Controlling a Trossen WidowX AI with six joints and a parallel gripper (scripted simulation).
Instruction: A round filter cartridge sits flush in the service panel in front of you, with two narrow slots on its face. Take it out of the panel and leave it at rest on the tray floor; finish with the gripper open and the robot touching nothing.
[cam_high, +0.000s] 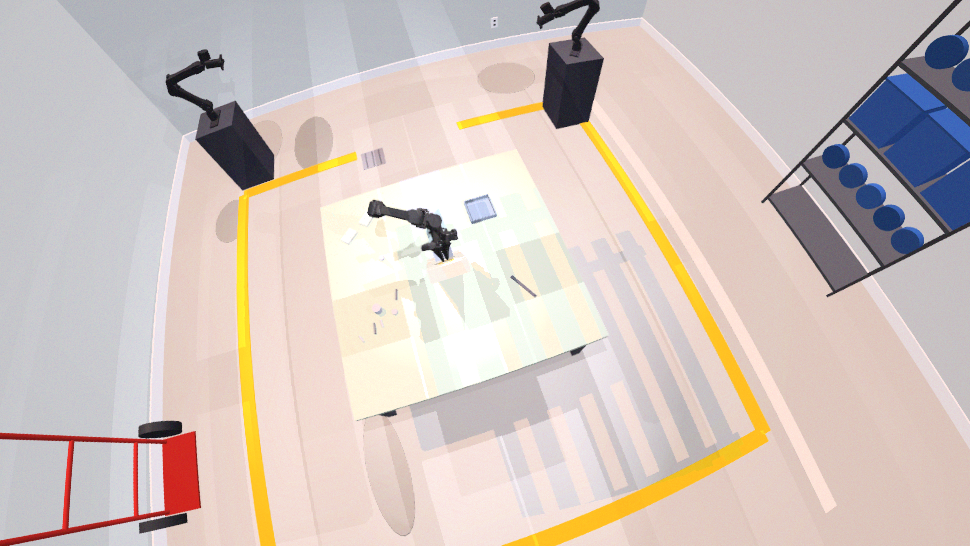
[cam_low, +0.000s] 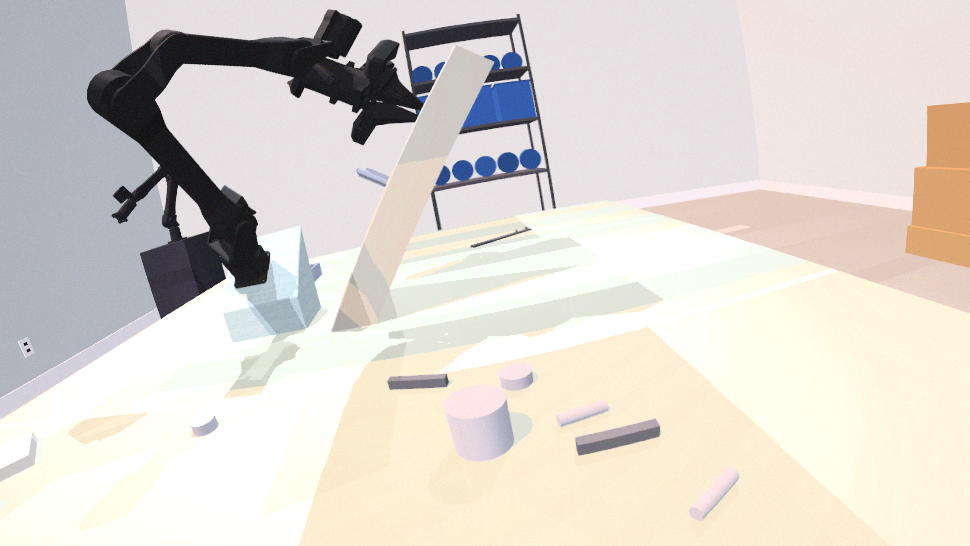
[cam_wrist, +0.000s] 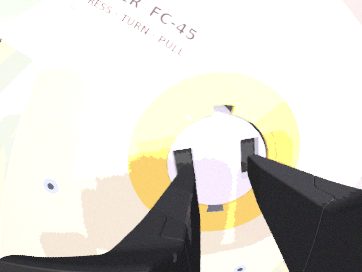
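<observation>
Right now my gripper tip is 2 cm short of the filter cartridge and 1 cm above it. The rest, counted from my gripper tip: tray (40 cm behind, 28 cm to the left, 27 cm below).
</observation>
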